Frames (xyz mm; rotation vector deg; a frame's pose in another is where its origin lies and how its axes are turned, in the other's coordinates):
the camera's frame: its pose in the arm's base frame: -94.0 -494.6 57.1 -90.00 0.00 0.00
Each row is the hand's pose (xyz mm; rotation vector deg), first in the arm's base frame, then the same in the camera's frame.
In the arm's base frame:
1: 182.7 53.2 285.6 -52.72 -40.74 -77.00
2: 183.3 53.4 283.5 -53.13 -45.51 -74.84
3: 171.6 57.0 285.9 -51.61 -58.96 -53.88
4: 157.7 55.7 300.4 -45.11 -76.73 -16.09
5: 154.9 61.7 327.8 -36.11 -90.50 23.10
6: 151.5 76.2 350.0 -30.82 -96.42 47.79
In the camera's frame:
1: 276.7 -228.5 547.8 20.40 24.66 -80.07
2: 277.3 -226.4 548.0 19.81 19.92 -81.74
3: 265.6 -228.8 551.6 24.21 -3.48 -77.21
4: 251.7 -243.3 550.3 31.03 -42.16 -64.54
5: 248.9 -270.7 556.3 33.63 -80.09 -47.52
6: 245.5 -292.9 570.8 31.69 -102.08 -34.42

